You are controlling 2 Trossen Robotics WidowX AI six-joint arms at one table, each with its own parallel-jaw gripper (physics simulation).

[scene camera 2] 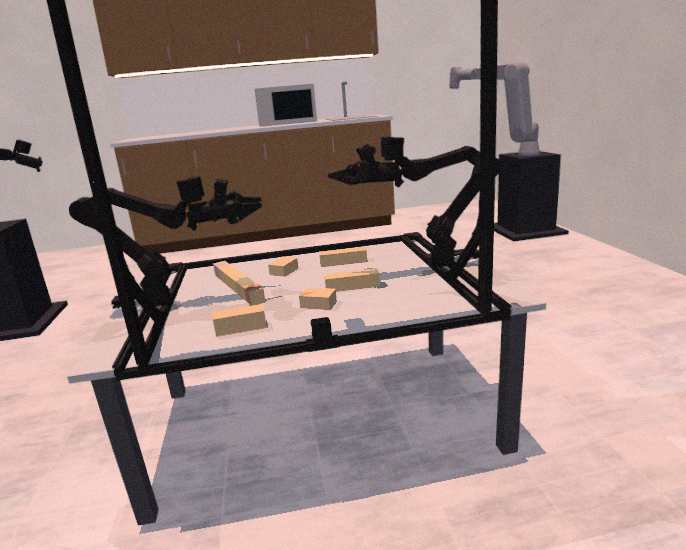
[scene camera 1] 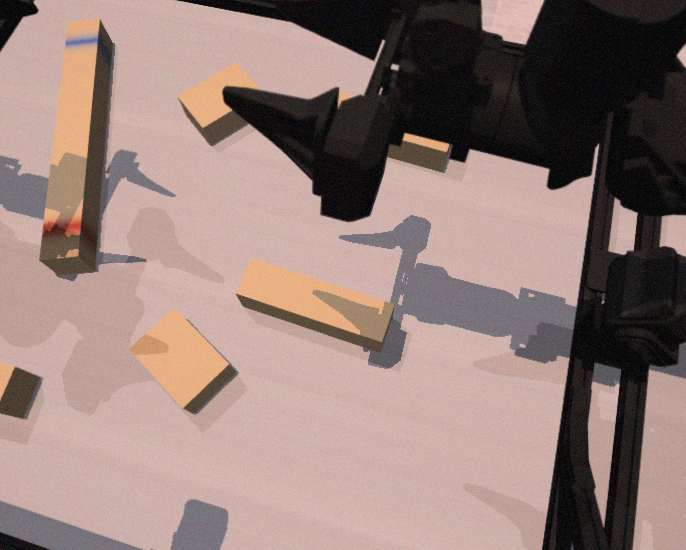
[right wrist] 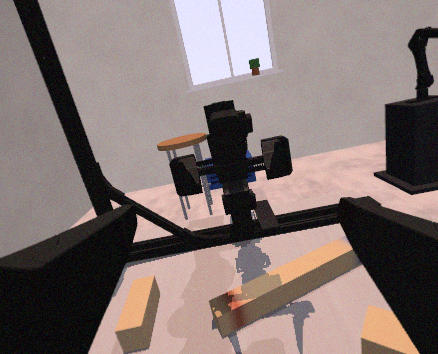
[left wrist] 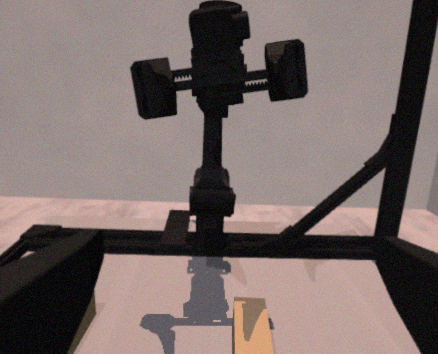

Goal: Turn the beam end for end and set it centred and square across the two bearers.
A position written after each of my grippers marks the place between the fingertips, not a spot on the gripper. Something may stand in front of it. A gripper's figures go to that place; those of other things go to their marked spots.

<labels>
My left gripper (scene camera 2: 261,201) is 144 cm from the lens. My right gripper (scene camera 2: 330,175): 145 cm from the lens. A long wooden beam (scene camera 2: 251,292): 143 cm from the lens.
</labels>
